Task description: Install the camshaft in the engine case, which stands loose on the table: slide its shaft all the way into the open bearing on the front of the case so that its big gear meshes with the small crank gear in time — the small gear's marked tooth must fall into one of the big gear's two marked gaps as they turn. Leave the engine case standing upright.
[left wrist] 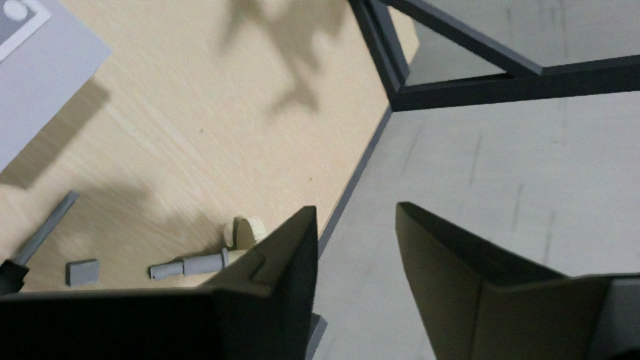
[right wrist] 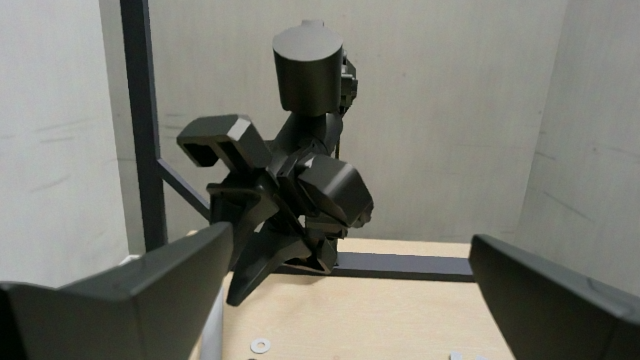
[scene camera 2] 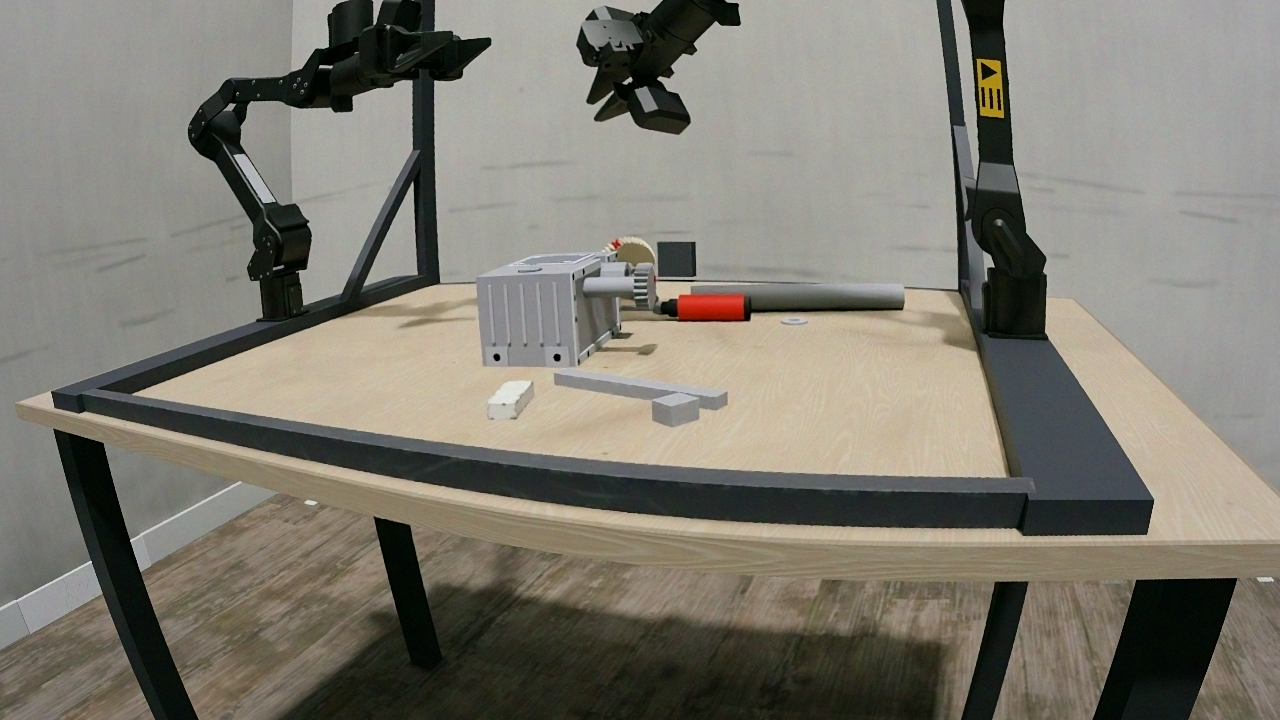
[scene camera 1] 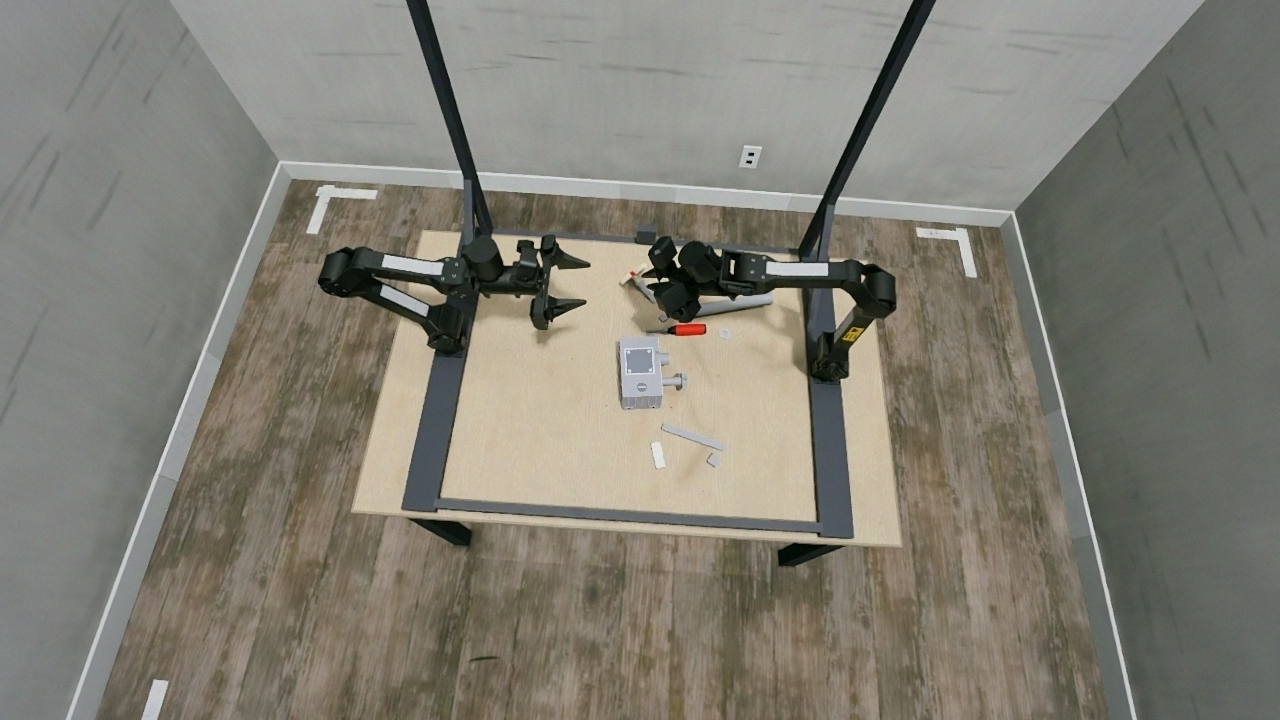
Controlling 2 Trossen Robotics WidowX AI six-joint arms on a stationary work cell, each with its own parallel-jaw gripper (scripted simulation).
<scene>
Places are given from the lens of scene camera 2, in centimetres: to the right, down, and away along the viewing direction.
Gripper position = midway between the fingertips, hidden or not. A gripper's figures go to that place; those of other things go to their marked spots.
left gripper (scene camera 2: 592,111): -5, -28, 85
right gripper (scene camera 2: 472,37): -19, -36, 79
grey engine case (scene camera 2: 557,316): -7, -4, 70
grey bar (scene camera 2: 711,399): 5, 3, 57
white block (scene camera 2: 512,397): -9, 3, 58
The marked spots on the white block and the grey engine case are 13 cm apart.
</scene>
